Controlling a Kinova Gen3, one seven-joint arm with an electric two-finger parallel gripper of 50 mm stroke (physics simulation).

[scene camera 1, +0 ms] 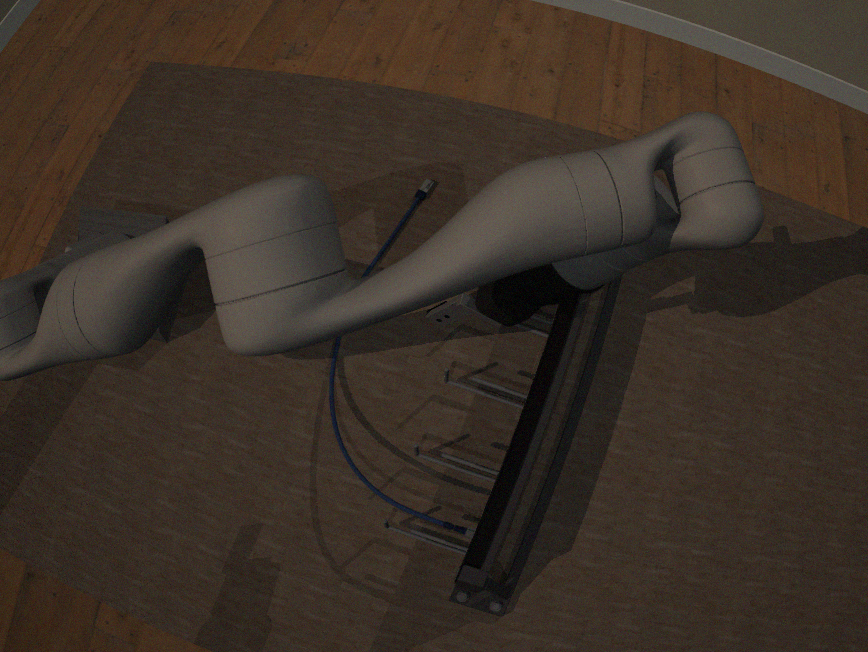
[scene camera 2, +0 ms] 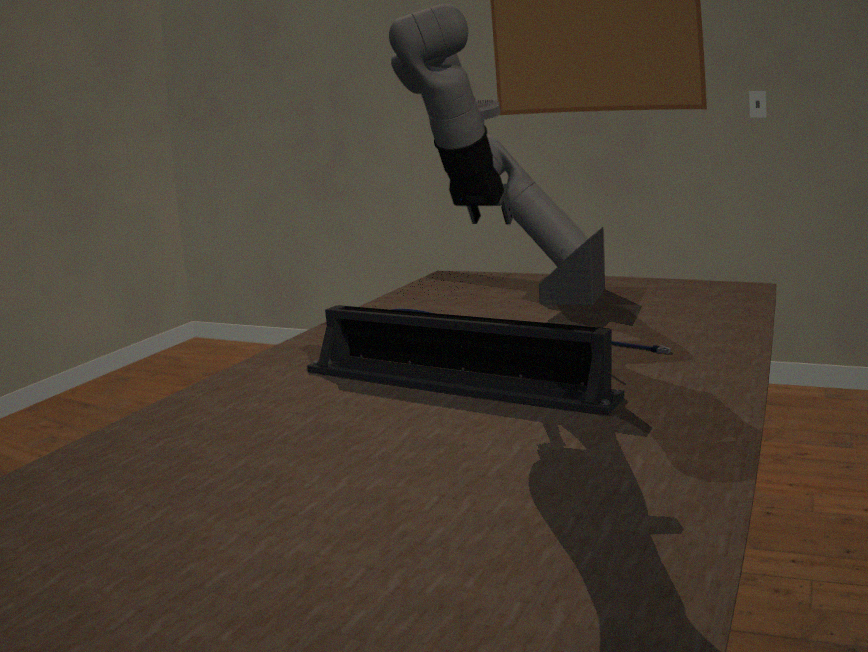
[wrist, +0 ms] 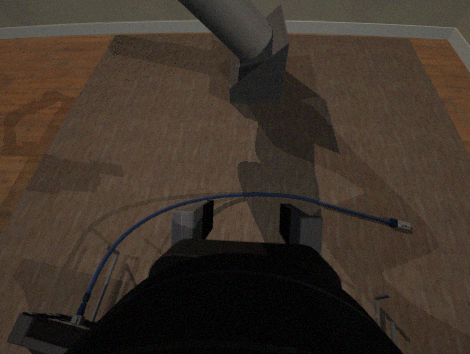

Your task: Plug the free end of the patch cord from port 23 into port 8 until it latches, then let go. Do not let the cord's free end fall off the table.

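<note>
My gripper is open and empty, raised above the table behind the patch panel. The blue patch cord runs from its plugged end at the panel's near end in scene camera 1 and curves past the fingers. Its free plug shows low over or on the table, apart from the gripper, to its right in the wrist view; contact is unclear. The arm hides part of the cord. Port 8 cannot be made out.
Metal cable-guide bars stick out from the panel's cord side. The arm's wedge base stands farther back on the table. The free plug lies toward one long edge of the table.
</note>
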